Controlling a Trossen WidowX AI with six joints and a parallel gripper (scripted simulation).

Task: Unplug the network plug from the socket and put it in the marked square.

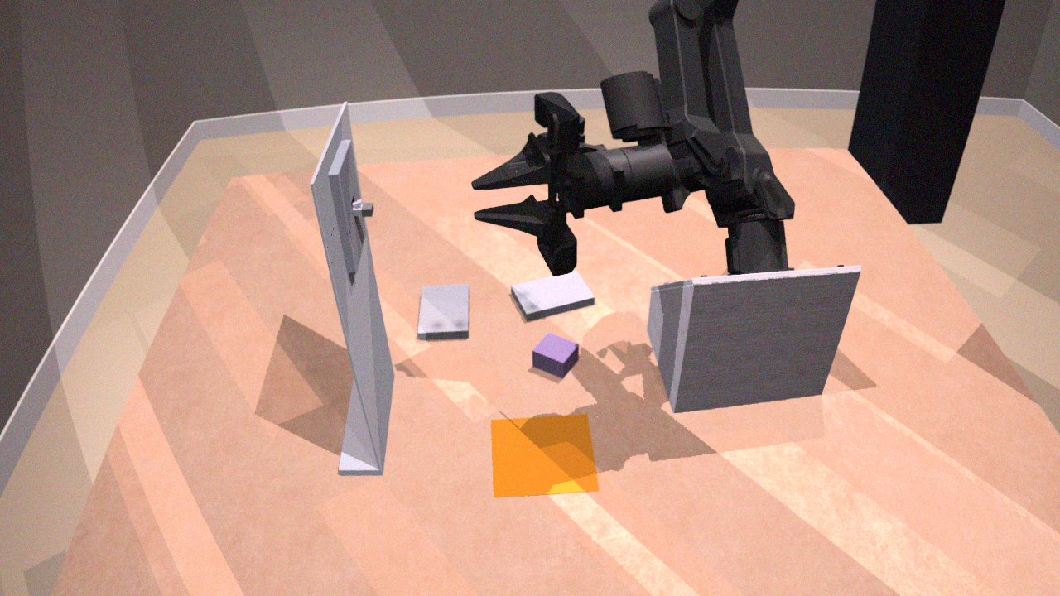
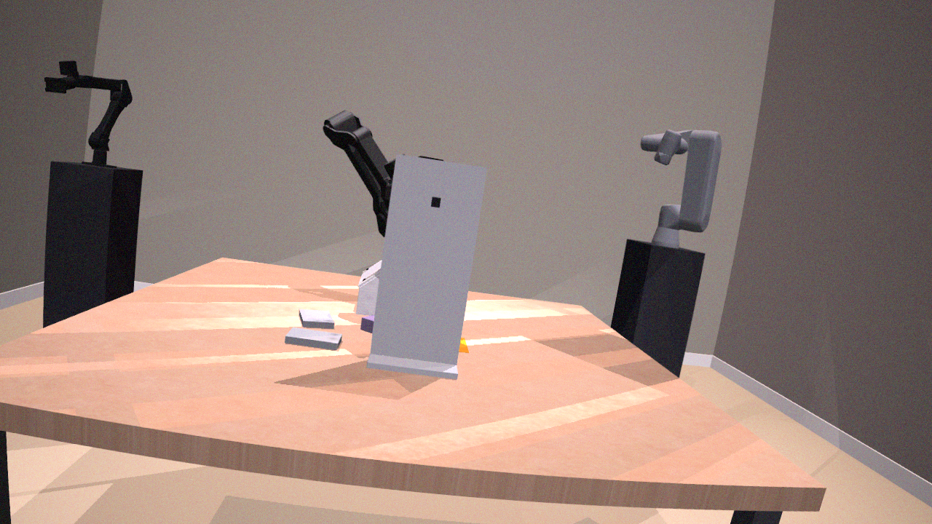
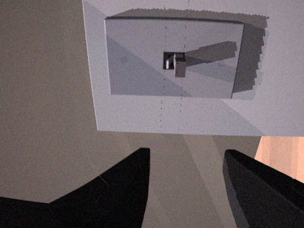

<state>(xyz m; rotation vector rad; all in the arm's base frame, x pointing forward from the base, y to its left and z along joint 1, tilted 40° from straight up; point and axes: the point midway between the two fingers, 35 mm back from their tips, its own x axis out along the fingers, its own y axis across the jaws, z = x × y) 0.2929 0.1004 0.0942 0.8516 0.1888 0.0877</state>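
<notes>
My gripper tip is 120 mm short of the grey network plug and 10 mm to the left of it. Round my gripper tip: grey panel (140 mm ahead, 130 mm below, 10 mm to the right); orange marked square (310 mm below, 60 mm to the left, 60 mm behind).
</notes>
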